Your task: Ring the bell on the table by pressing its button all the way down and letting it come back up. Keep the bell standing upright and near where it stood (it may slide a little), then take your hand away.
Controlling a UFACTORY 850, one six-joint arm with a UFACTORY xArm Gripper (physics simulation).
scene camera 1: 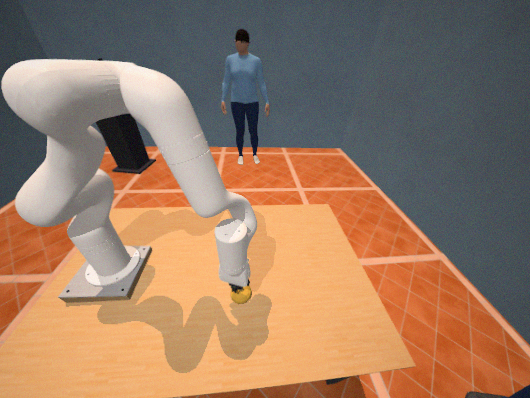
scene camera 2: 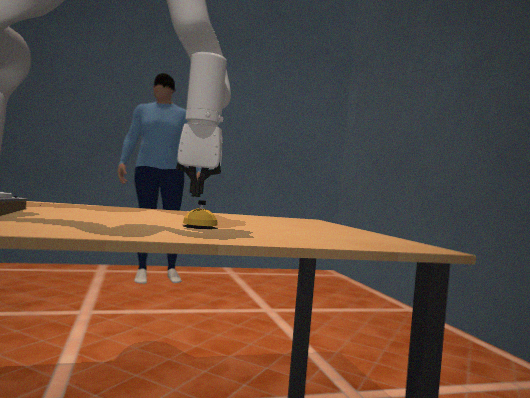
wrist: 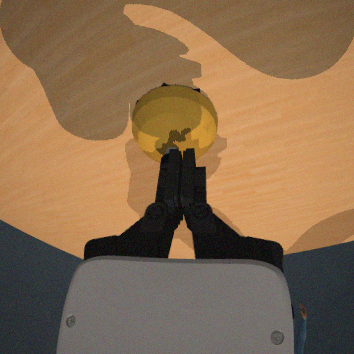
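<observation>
The bell, a yellow dome (scene camera 1: pixel 241 295) (scene camera 2: pixel 200 219) (wrist: pixel 175 112) on a dark base, stands upright on the table (scene camera 1: pixel 310 320) (scene camera 2: pixel 350 240) (wrist: pixel 280 175). Its black button (scene camera 2: pixel 202 202) stands up above the dome on a short stem in the second scene view; in the wrist view the fingertips mostly hide it. My gripper (scene camera 2: pixel 197 195) (wrist: pixel 183 161) is shut and empty, pointing down. In the second scene view its fingertips are just above the button, slightly to the left, with a small gap. In the first scene view the fingertips are largely hidden behind the dome.
The arm's base plate (scene camera 1: pixel 95 291) is on the left part of the table. A person in a blue sweater (scene camera 1: pixel 243 80) (scene camera 2: pixel 160 135) stands on the floor behind the table. A black pedestal (scene camera 1: pixel 125 145) stands at the back left. The arm casts shadows over the table.
</observation>
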